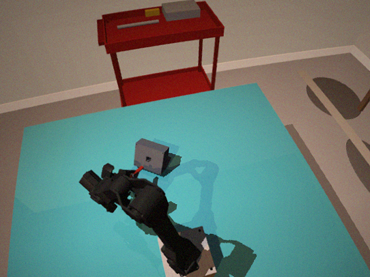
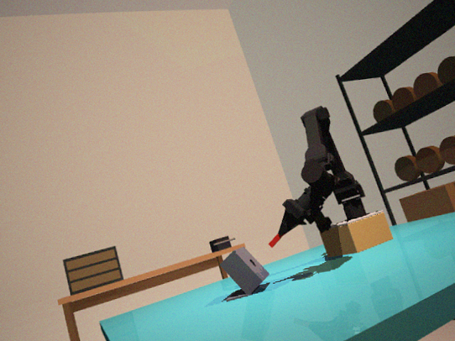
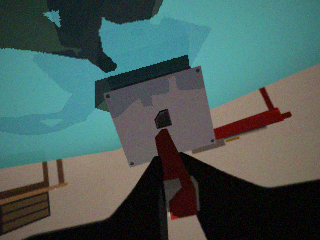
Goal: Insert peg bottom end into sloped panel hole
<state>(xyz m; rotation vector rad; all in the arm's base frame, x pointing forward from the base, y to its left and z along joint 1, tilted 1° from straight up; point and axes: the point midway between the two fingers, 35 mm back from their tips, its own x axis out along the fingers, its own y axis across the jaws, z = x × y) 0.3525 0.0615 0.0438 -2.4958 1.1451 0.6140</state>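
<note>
Now: the grey sloped panel 9 cm ahead of my gripper tip, 8 cm to the right of it and 6 cm below it. From my gripper tip the other things lie so: red peg (1 cm behind, 1 cm to the left, 1 cm above).
</note>
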